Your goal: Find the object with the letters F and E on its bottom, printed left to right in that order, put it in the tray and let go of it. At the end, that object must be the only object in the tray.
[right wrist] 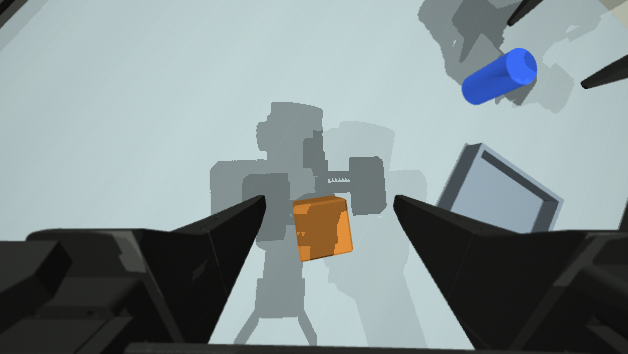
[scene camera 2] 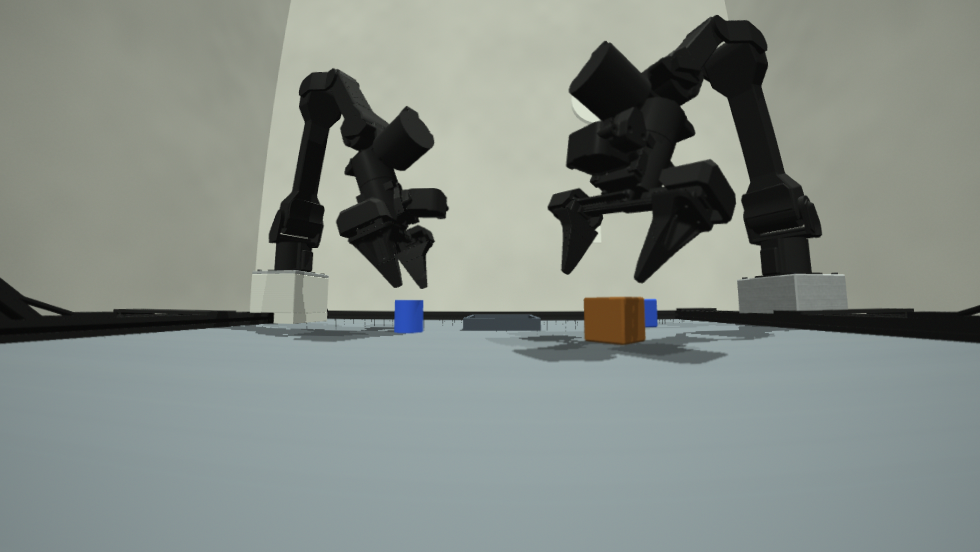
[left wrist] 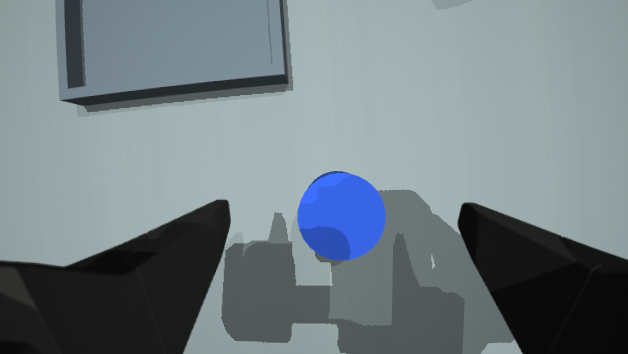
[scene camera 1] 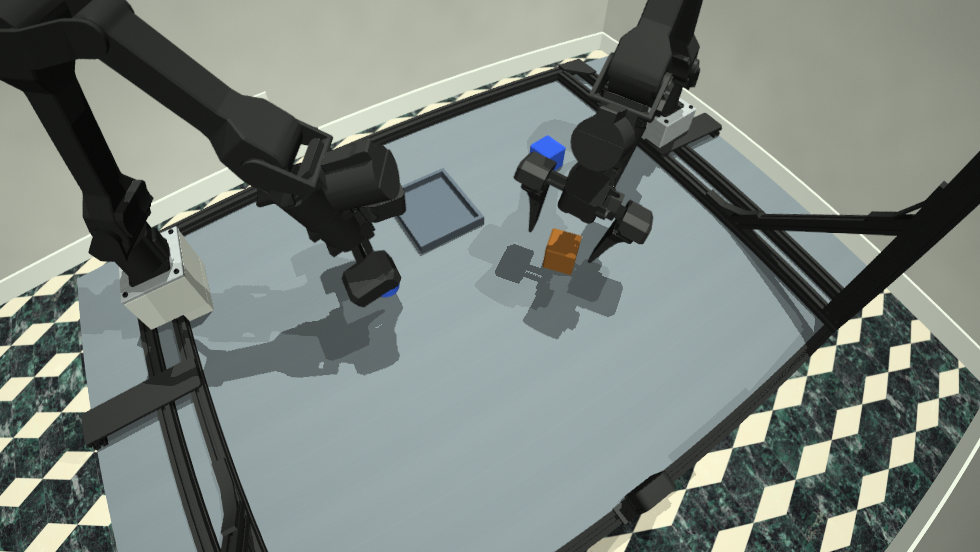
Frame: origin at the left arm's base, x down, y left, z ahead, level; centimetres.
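Seen in the pictures: left gripper, between the fingertips: (right wrist: 545,55) (scene camera 2: 412,287) (left wrist: 345,212); right gripper, between the fingertips: (right wrist: 329,201) (scene camera 2: 596,276) (scene camera 1: 559,246); left arm's base, origin of its link: (scene camera 2: 292,273) (scene camera 1: 148,262); right arm's base, origin of its link: (scene camera 2: 787,277).
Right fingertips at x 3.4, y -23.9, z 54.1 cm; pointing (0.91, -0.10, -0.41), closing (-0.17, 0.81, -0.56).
Pixels of each thing's top centre, then the offset from my right fingertips to it.
- blue cylinder, centre of its top: (left wrist: 341,217) (scene camera 1: 381,269) (scene camera 2: 409,300) (right wrist: 521,65) dx +2.1, dy +9.8, dz -23.0 cm
- orange block, centre of its top: (right wrist: 324,229) (scene camera 2: 613,297) (scene camera 1: 564,242) dx +2.0, dy +1.5, dz +2.0 cm
- blue cube, centre of its top: (scene camera 1: 548,145) (scene camera 2: 636,299) dx +2.0, dy +20.3, dz +11.7 cm
- grey tray, centre of its top: (scene camera 1: 432,204) (scene camera 2: 501,316) (right wrist: 507,213) dx +4.7, dy +19.5, dz -10.7 cm
A blue cylinder (scene camera 1: 389,291) (scene camera 2: 408,316) (left wrist: 342,215) (right wrist: 500,77) stands upright on the table. My left gripper (scene camera 2: 409,285) (left wrist: 345,212) (right wrist: 545,55) is open above it, with a fingertip on either side in the left wrist view. In scene camera 1 its housing hides most of the cylinder. An orange block (scene camera 1: 562,252) (scene camera 2: 613,320) (right wrist: 322,230) rests below my right gripper (scene camera 1: 561,245) (scene camera 2: 602,277) (right wrist: 329,201), which is open and empty. A blue cube (scene camera 1: 547,149) (scene camera 2: 650,312) sits behind it. The grey tray (scene camera 1: 452,236) (scene camera 2: 502,322) (left wrist: 175,91) (right wrist: 461,175) holds no object. All bottoms are hidden; no letters show.
The tray lies between the cylinder and the blue cube, toward the back. In scene camera 1 the right gripper's left finger housing is close in front of the blue cube. Black frame rails (scene camera 1: 480,102) run along the table's edges, and the arms' pale bases stand at either side.
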